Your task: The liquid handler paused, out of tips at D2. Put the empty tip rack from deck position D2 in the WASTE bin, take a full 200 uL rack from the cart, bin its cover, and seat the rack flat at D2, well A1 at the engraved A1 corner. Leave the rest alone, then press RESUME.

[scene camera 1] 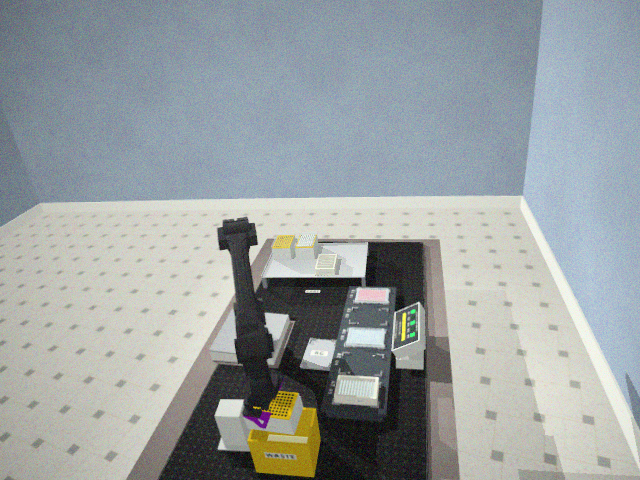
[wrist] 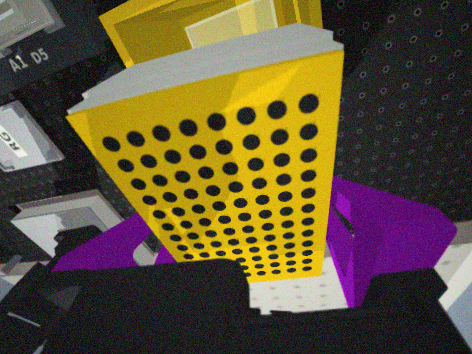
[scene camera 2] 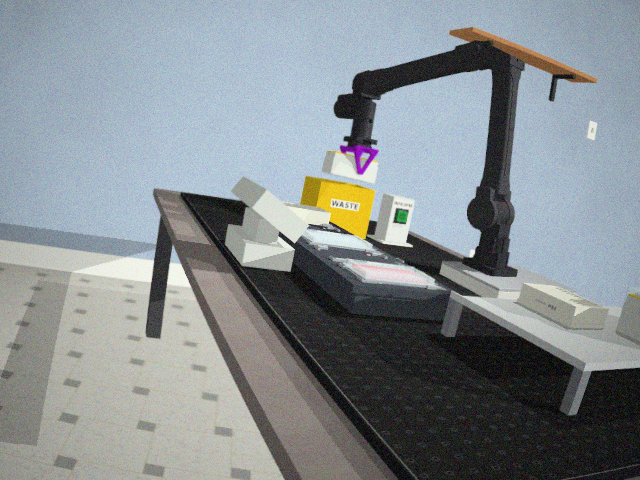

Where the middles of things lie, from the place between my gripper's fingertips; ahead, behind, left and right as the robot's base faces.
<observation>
My hand is 10 cm above the yellow WASTE bin (scene camera 1: 263,452), 3 cm short of it and 1 cm to the left of it. From my hand the other things lie so: pink plate (scene camera 2: 385,273) (68 cm to the left, 25 cm ahead, 11 cm below); then white box (scene camera 2: 388,231) (13 cm behind, 10 cm below, 4 cm to the left).
</observation>
